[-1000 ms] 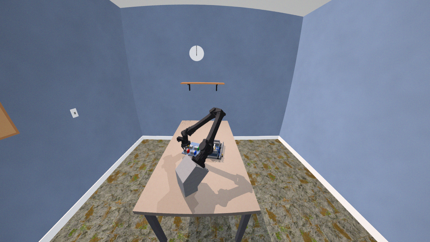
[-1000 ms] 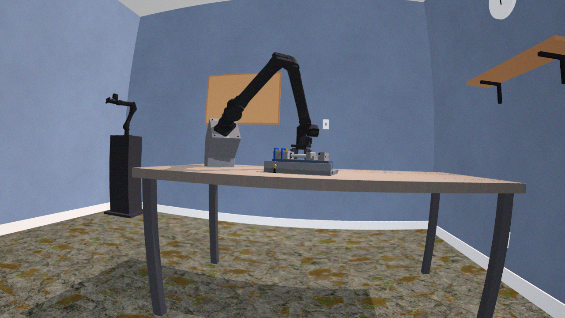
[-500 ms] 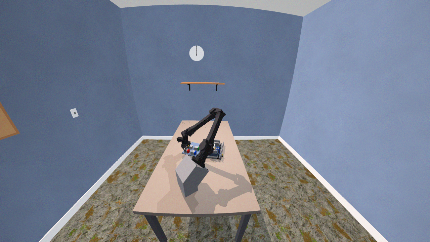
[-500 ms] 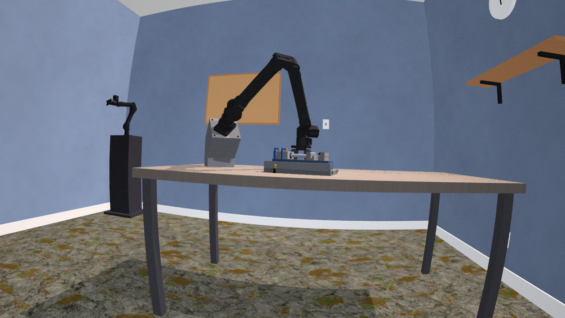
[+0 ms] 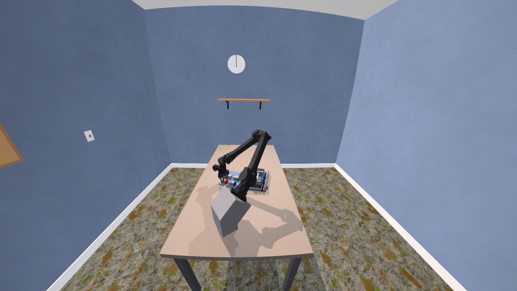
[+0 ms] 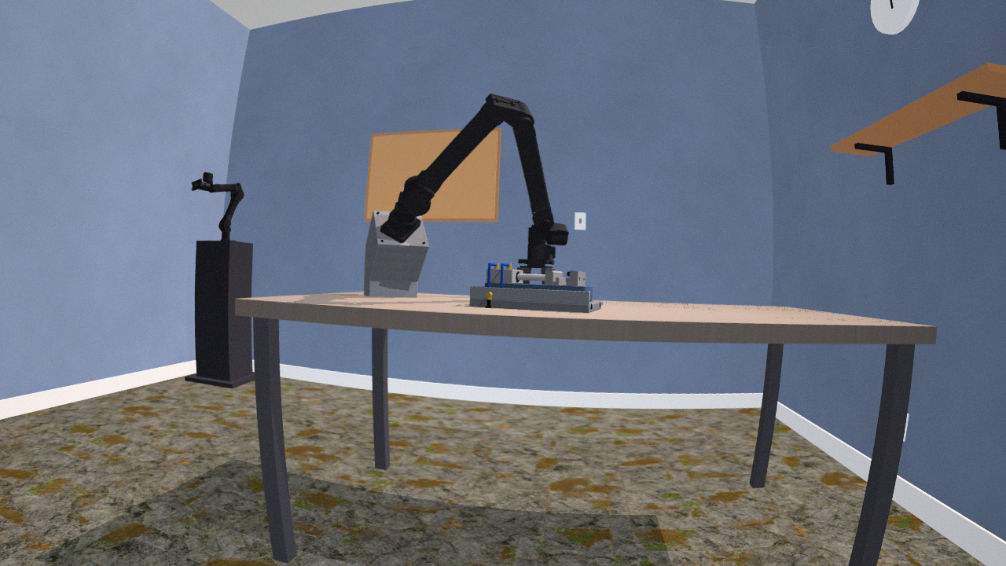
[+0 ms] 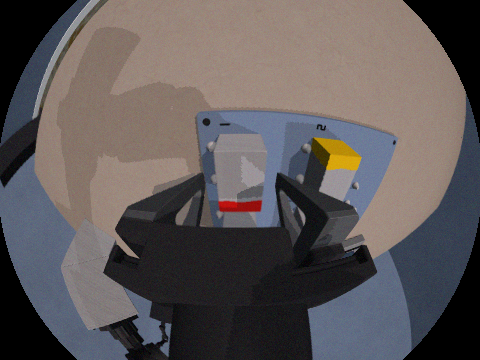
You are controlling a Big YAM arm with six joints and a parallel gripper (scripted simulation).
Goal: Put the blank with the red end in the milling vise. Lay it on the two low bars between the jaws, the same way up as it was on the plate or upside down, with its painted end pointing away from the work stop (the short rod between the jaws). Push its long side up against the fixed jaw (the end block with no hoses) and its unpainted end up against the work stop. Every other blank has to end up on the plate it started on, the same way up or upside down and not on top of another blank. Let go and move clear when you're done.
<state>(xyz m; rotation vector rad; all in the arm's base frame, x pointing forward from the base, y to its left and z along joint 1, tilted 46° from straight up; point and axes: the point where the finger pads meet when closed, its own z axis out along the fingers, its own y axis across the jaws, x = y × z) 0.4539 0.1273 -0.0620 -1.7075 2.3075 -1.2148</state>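
My hand is 310 mm to the left of the work stop, 90 mm short of it and 50 mm below it. Also, from my hand: blue-ended blank (80 mm to the right, 40 mm behind, 20 mm below); then yellow-ended blank (80 mm ahead, 40 mm to the right, 20 mm below); then blue plate (80 mm to the right, 60 mm ahead, 40 mm below).
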